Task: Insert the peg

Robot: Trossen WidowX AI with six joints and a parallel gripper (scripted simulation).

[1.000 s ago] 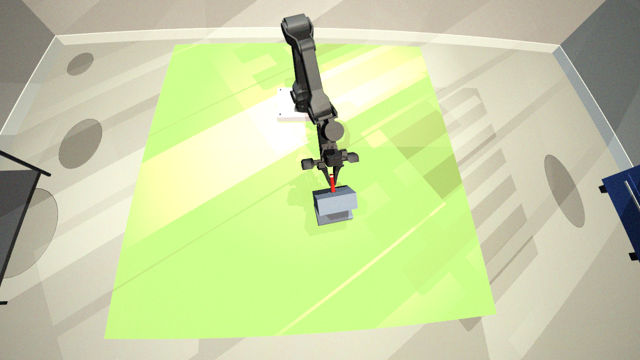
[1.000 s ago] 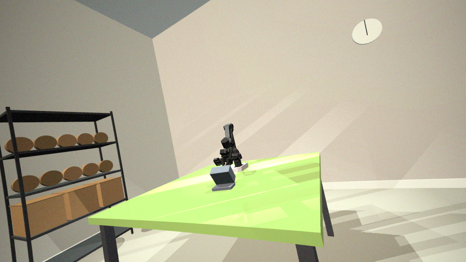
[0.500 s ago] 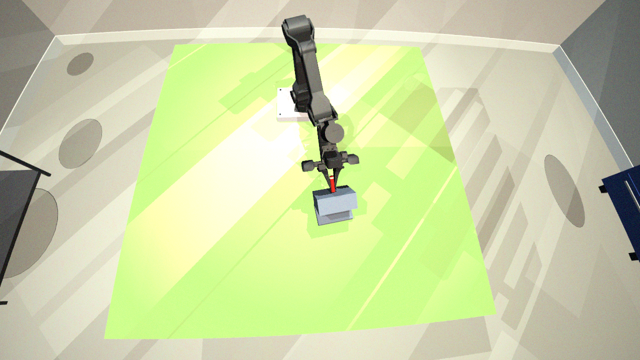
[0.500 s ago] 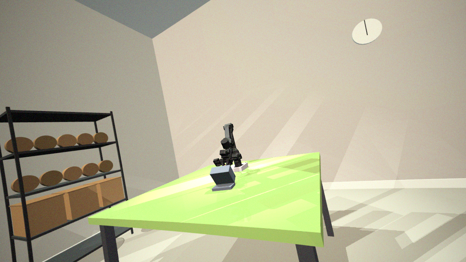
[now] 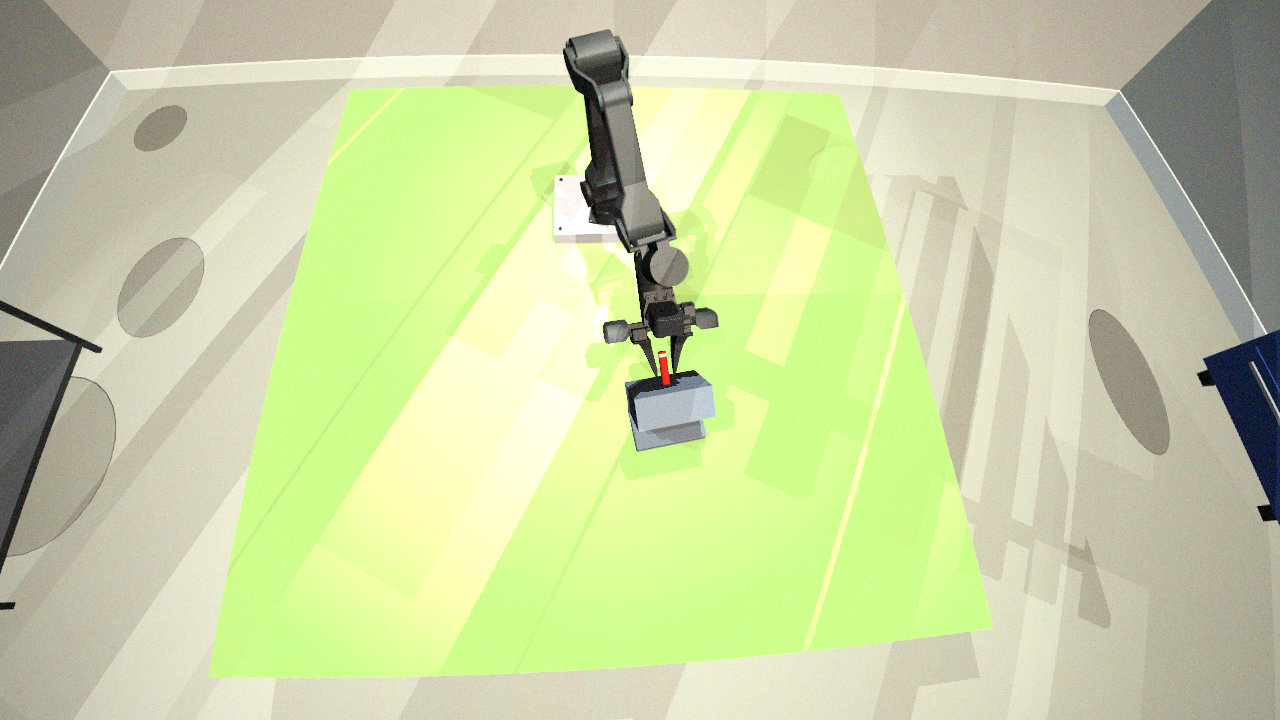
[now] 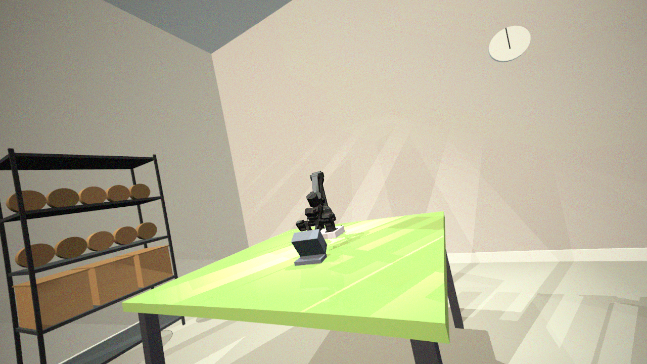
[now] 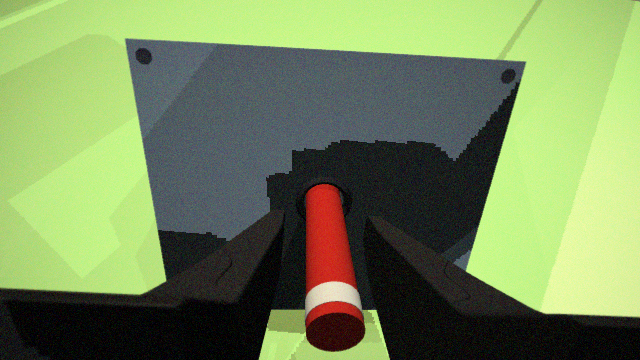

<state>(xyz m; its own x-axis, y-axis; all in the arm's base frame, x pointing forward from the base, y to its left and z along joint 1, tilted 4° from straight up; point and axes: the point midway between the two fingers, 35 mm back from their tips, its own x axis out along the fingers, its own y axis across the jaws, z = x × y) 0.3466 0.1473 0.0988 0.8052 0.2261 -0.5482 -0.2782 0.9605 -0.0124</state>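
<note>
Right now my gripper tip is 1 cm past the red peg and 1 cm below it. Also, from my gripper tip: grey sloped panel block (3 cm ahead, 1 cm to the left, 2 cm below).
</note>
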